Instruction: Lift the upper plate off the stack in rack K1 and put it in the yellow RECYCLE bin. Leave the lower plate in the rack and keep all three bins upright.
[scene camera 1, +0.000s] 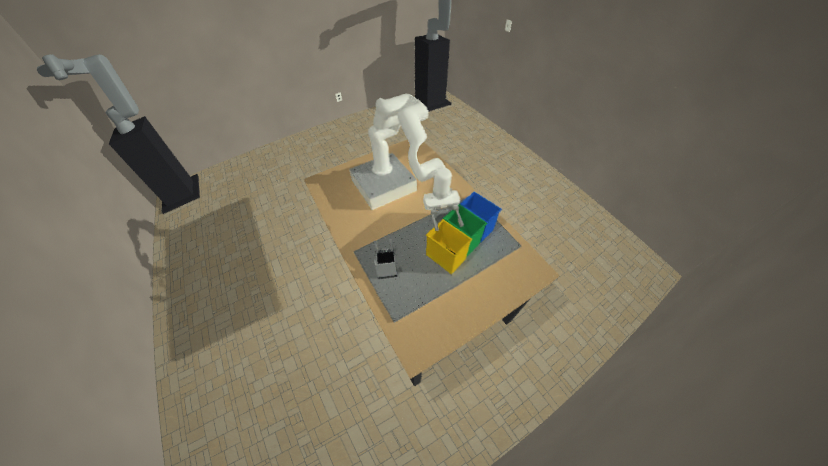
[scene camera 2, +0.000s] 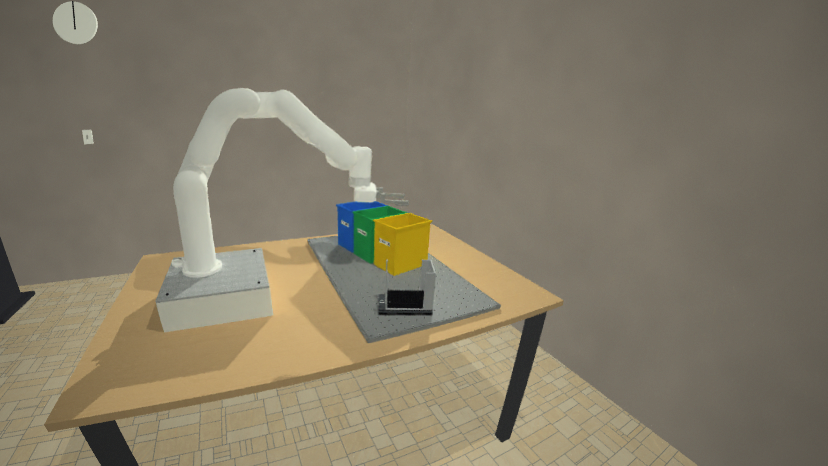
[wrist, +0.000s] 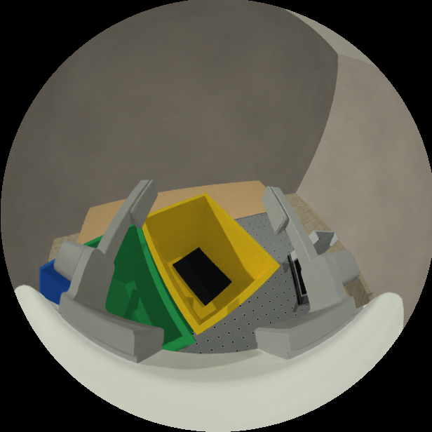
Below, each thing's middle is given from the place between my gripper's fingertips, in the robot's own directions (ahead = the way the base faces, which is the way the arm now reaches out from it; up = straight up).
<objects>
The yellow recycle bin (scene camera 2: 403, 239) is 10 mm to the left of my hand and 170 mm below it. From my hand the other things lie so: green bin (scene camera 2: 364, 228) 40 mm behind, 140 mm to the left, 170 mm below; blue bin (scene camera 2: 345, 216) 70 mm behind, 260 mm to the left, 170 mm below.
</objects>
